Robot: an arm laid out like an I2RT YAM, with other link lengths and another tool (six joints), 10 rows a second.
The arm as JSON. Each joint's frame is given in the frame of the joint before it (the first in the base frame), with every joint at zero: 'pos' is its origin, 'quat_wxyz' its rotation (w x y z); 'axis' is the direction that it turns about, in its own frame. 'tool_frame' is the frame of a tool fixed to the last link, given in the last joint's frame.
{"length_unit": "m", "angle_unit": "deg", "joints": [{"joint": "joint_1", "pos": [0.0, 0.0, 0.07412], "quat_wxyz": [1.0, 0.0, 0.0, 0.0], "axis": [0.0, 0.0, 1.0]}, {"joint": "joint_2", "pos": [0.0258, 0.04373, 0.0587], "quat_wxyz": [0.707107, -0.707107, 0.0, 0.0], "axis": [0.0, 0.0, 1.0]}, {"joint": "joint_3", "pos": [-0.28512, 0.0, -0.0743], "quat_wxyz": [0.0, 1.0, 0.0, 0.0], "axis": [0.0, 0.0, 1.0]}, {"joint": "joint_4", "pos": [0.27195, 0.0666, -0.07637], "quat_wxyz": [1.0, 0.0, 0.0, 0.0], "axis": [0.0, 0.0, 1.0]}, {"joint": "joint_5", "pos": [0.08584, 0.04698, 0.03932], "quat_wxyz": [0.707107, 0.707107, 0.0, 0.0], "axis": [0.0, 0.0, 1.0]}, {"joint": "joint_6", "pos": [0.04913, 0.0, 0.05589], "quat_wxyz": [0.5, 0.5, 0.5, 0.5], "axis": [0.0, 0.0, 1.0]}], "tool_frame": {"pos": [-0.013, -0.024, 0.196], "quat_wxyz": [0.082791, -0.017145, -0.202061, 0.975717]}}
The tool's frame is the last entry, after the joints.
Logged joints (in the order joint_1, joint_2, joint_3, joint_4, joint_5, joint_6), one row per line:
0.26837 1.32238 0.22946 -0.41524 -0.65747 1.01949
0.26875 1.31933 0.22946 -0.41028 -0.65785 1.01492
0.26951 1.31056 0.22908 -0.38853 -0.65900 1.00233
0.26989 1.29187 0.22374 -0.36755 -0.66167 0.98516
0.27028 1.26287 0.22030 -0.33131 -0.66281 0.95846
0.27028 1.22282 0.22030 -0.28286 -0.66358 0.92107
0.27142 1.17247 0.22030 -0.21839 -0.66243 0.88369
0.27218 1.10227 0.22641 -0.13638 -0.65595 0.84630
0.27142 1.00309 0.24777 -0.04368 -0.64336 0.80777
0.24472 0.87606 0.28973 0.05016 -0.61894 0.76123
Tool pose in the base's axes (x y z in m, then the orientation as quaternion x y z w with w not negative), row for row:
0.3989 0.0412 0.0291 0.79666 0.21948 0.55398 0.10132
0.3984 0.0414 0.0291 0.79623 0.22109 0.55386 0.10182
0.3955 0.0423 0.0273 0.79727 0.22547 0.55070 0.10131
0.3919 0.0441 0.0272 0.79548 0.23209 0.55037 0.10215
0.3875 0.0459 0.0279 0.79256 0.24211 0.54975 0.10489
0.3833 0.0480 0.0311 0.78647 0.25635 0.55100 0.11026
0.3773 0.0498 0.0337 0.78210 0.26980 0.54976 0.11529
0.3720 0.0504 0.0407 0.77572 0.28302 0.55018 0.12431
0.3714 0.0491 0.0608 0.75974 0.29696 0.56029 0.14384
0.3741 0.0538 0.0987 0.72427 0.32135 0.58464 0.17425
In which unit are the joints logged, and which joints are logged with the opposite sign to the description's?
The joints are logged in radians. Opposite sign: joint_1, joint_4.
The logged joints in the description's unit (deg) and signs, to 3 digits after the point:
-15.376 75.767 13.147 23.791 -37.670 58.412
-15.398 75.592 13.147 23.507 -37.692 58.151
-15.442 75.090 13.125 22.261 -37.758 57.429
-15.464 74.019 12.819 21.059 -37.911 56.446
-15.486 72.357 12.622 18.983 -37.976 54.916
-15.486 70.062 12.622 16.207 -38.020 52.773
-15.551 67.178 12.622 12.513 -37.954 50.632
-15.595 63.155 12.972 7.814 -37.583 48.489
-15.551 57.473 14.196 2.503 -36.862 46.282
-14.021 50.195 16.600 -2.874 -35.463 43.615

